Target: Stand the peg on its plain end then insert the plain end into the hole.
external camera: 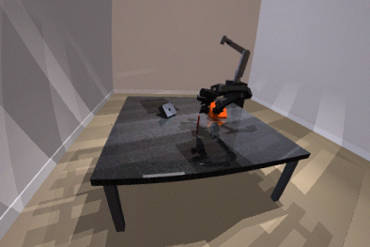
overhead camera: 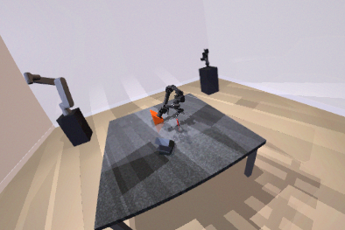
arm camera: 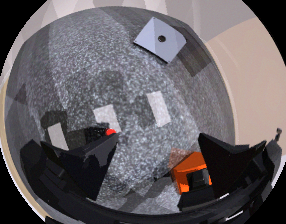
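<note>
Right now my gripper tip is 2 cm short of the red peg, 4 cm to the right of it and 7 cm above it. The rest, counted from my gripper tip: sloped panel (23 cm ahead, 18 cm to the right, 8 cm below).
</note>
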